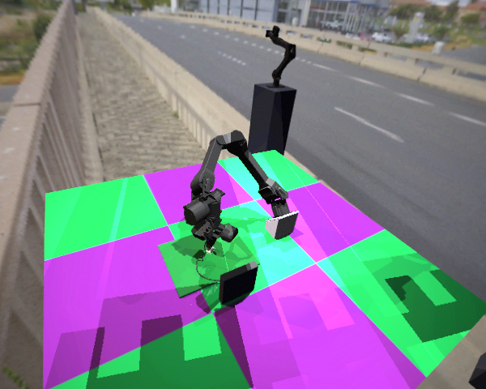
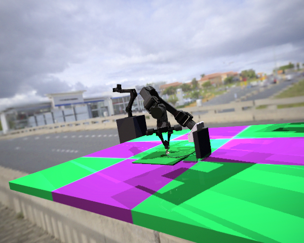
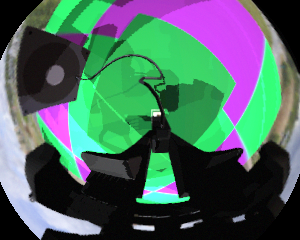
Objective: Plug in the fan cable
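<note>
Right now my gripper tip is 6 cm above the dark green board, 2 cm to the right of it and 2 cm short of it. Also, from my gripper tip: dark plug: 1 cm above; dark fan: 20 cm to the left, 3 cm ahead, 2 cm above.
</note>
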